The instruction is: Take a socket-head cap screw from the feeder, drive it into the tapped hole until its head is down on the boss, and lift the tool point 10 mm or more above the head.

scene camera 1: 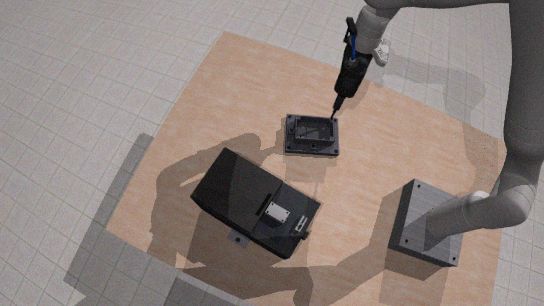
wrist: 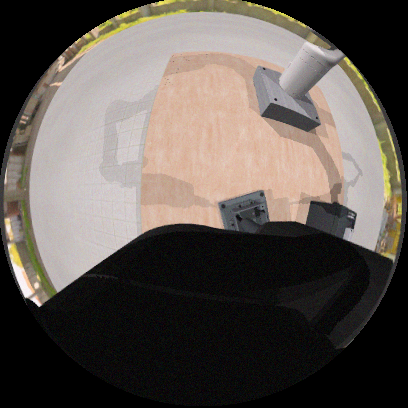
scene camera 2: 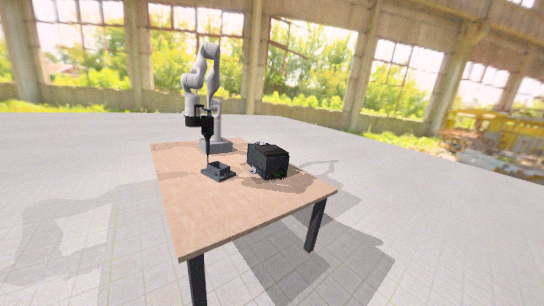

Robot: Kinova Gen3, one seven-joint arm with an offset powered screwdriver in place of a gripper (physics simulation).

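Note:
The powered screwdriver has a black body and a thin dark bit pointing down. Its tip is at or just above the far right corner of the dark grey housing, which has a raised rectangular wall on a flat base. Whether the tip touches it, and whether a screw is on the tip or in the hole, is too small to tell. The black feeder stands apart from the bit, with a light plate on its lower part. The black tool body hides the bit in the wrist view.
The arm's grey base block stands on the wooden table. A small grey tab sticks out at the feeder's side. Arm shadows cross the table.

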